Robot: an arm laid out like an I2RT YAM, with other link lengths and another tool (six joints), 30 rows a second.
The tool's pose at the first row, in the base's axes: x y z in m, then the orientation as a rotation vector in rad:
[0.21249, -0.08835, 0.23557, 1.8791, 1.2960, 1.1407]
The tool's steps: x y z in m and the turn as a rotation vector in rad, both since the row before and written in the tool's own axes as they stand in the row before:
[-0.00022, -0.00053, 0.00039, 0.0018, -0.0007, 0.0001]
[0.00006, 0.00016, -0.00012, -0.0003, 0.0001, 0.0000]
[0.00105, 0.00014, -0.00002, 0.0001, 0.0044, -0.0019]
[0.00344, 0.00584, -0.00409, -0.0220, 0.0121, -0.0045]
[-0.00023, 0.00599, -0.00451, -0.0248, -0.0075, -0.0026]
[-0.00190, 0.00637, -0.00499, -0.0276, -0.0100, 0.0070]
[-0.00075, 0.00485, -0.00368, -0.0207, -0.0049, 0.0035]
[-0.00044, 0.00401, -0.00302, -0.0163, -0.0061, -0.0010]
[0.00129, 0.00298, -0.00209, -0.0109, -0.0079, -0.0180]
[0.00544, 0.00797, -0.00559, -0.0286, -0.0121, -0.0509]
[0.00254, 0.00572, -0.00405, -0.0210, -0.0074, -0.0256]
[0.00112, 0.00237, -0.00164, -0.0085, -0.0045, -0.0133]
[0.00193, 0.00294, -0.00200, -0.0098, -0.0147, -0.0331]
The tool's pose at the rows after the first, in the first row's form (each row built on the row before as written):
[0.21257, -0.08836, 0.23488, 1.8807, 1.2970, 1.1392]
[0.21254, -0.08836, 0.23509, 1.8805, 1.2968, 1.1394]
[0.21275, -0.08743, 0.23555, 1.8775, 1.3008, 1.1431]
[0.21223, -0.08634, 0.24337, 1.8537, 1.2933, 1.1636]
[0.21066, -0.08873, 0.25031, 1.8364, 1.2712, 1.1652]
[0.20839, -0.09273, 0.25723, 1.8259, 1.2381, 1.1702]
[0.20670, -0.09508, 0.26264, 1.8155, 1.2162, 1.1756]
[0.20525, -0.09683, 0.26714, 1.8051, 1.2006, 1.1753]
[0.20454, -0.09660, 0.27093, 1.7858, 1.2013, 1.1614]
[0.20293, -0.09390, 0.28163, 1.7289, 1.2103, 1.1317]
[0.20136, -0.09283, 0.28884, 1.6959, 1.2086, 1.1182]
[0.20071, -0.09224, 0.29180, 1.6808, 1.2090, 1.1095]
[0.20001, -0.09093, 0.29556, 1.6531, 1.2160, 1.0796]

